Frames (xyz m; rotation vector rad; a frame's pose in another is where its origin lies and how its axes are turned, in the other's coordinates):
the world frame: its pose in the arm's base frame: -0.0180 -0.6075 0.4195 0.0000 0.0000 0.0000
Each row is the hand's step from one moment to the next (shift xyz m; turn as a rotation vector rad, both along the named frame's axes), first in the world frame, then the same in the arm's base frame.
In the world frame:
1: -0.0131 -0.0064 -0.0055 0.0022 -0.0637 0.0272
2: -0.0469 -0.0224 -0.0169 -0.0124 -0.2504 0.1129
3: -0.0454 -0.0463 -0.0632 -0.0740 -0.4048 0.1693
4: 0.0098 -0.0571 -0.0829 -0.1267 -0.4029 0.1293
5: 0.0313 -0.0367 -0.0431 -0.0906 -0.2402 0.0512
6: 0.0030 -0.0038 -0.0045 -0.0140 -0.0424 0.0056
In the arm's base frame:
1: -0.0131 -0.0064 -0.0055 0.0022 -0.0637 0.0272
2: -0.0469 -0.0224 -0.0169 -0.0124 -0.2504 0.1129
3: -0.0454 -0.0463 -0.0632 -0.0740 -0.4048 0.1693
4: 0.0098 -0.0571 -0.0829 -0.1267 -0.4029 0.1293
5: 0.0313 -0.0367 -0.0431 -0.0906 -0.2402 0.0512
6: 0.0030 -0.0038 -0.0045 -0.0140 -0.0424 0.0056

